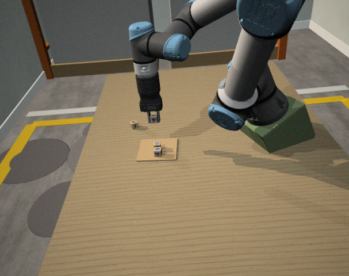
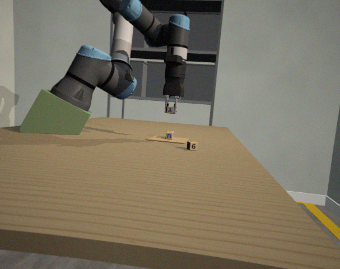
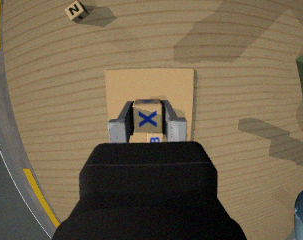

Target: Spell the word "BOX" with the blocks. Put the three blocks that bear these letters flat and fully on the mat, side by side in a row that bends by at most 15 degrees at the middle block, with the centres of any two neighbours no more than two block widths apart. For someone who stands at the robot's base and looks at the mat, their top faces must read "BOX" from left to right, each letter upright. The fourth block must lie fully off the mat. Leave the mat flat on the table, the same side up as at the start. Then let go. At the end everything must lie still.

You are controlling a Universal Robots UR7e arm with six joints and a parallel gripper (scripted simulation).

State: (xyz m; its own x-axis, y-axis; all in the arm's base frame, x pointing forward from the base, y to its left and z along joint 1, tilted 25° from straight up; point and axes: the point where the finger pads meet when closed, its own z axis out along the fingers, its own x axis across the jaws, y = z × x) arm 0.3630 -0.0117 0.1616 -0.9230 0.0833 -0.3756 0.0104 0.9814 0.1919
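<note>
The O block is 100 mm below my hand and 30 mm to the left of it. From my hand the other things lie so: B block 100 mm below, 70 mm to the left, 10 mm behind; X block 10 mm below; mat 120 mm below, 30 mm to the left.
</note>
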